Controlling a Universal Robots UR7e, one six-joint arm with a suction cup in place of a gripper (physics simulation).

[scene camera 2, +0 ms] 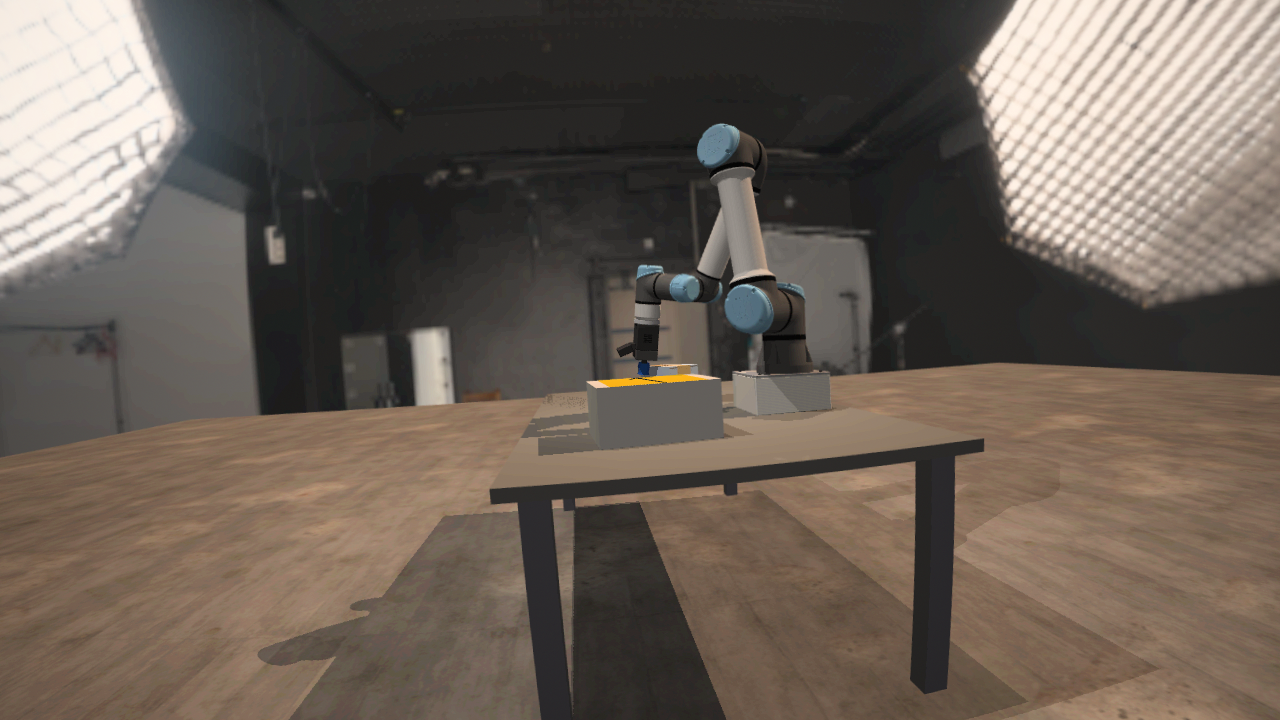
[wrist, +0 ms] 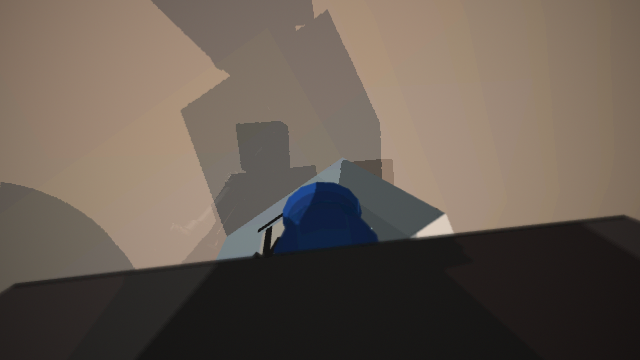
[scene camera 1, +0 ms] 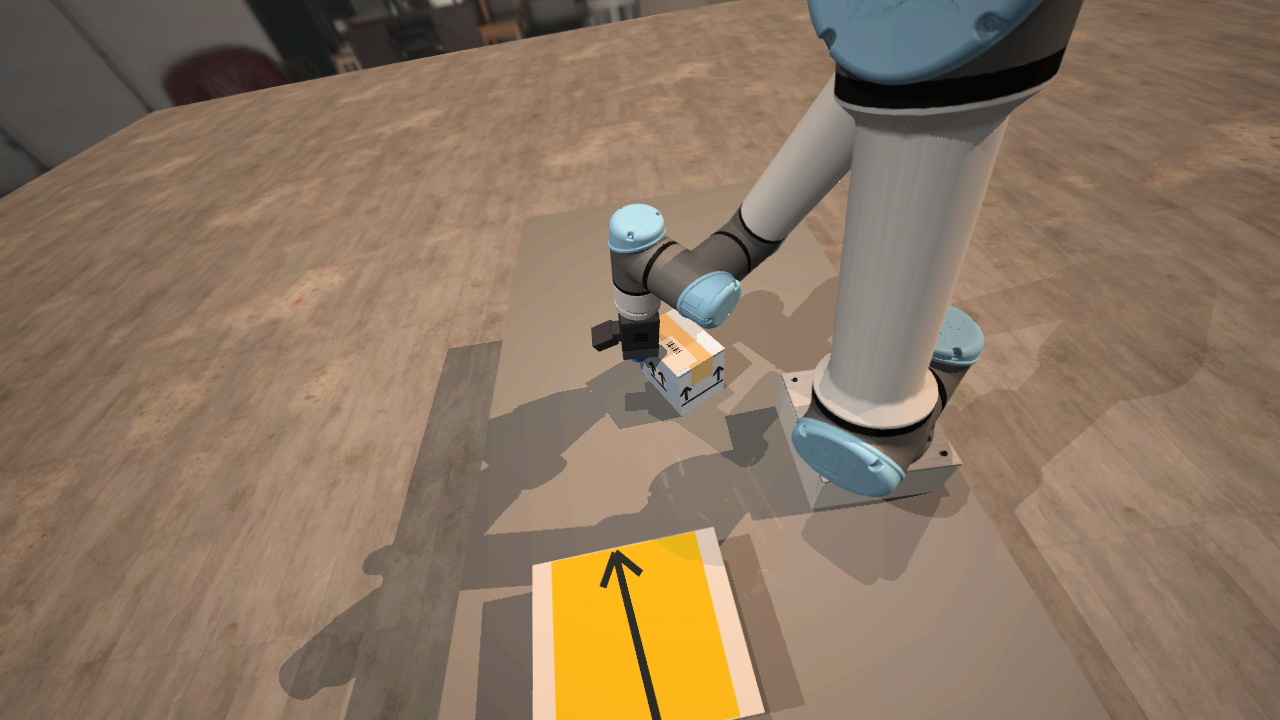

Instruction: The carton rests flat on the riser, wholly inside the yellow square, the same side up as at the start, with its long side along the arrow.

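Note:
The white carton (scene camera 1: 700,386) (scene camera 2: 682,368) (wrist: 392,200), with orange tape, a label and black arrows on its sides, stands flat on the table, turned at an angle. My suction gripper (scene camera 1: 638,360) (scene camera 2: 643,368) (wrist: 322,210) has a blue cup pointing down, at the carton's left edge. The suction is open and holds nothing; I cannot tell whether the cup touches the carton. The wrist parts hide part of the carton. The pale riser (scene camera 1: 541,644) (scene camera 2: 657,416) bears the yellow square (scene camera 1: 586,635) with a black arrow (scene camera 1: 633,626).
The robot's base stands on a grey block (scene camera 1: 895,492) (scene camera 2: 781,394), to the right of the carton and beyond the riser in scene camera 1. The table (scene camera 1: 895,626) (scene camera 2: 805,447) carries the riser, the block and the carton. The arm casts shadows over the table.

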